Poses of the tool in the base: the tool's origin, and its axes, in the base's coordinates. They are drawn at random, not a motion.
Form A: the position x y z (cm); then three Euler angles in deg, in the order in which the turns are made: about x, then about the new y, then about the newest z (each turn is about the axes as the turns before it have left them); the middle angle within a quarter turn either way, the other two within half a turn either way.
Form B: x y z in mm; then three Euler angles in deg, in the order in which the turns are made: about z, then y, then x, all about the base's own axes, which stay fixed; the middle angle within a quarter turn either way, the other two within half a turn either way. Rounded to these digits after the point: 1 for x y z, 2 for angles.
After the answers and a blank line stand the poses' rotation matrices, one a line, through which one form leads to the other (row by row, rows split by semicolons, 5 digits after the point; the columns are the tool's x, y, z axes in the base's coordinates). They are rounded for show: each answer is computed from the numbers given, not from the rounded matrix.
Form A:
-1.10, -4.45, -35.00, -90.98, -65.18, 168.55
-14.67, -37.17, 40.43, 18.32, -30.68, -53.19
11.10, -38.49, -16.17, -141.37, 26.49, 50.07
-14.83, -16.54, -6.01, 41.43, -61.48, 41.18
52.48, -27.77, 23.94, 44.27, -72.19, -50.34
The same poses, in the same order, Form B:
-11.0, -44.5, -350.0, 168.55, -65.18, -90.98
-146.7, -371.7, 404.3, -53.19, -30.68, 18.32
111.0, -384.9, -161.7, 50.07, 26.49, -141.37
-148.3, -165.4, -60.1, 41.18, -61.48, 41.43
524.8, -277.7, 239.4, -50.34, -72.19, 44.27

-0.41141 -0.08333 -0.90763; -0.89283 -0.16339 0.41971; -0.18327 0.98304 -0.00718
0.51530 0.68856 -0.51024; -0.85614 0.44039 -0.27033; 0.03857 0.57614 0.81644
0.57446 -0.68632 0.44604; -0.77777 -0.28788 0.55875; -0.25507 -0.66790 -0.69918
0.35936 -0.31438 -0.87865; 0.05607 0.94712 -0.31594; 0.93151 0.06427 0.35799
0.19521 0.23547 -0.95208; -0.97541 -0.05462 -0.21350; -0.10227 0.97035 0.21901

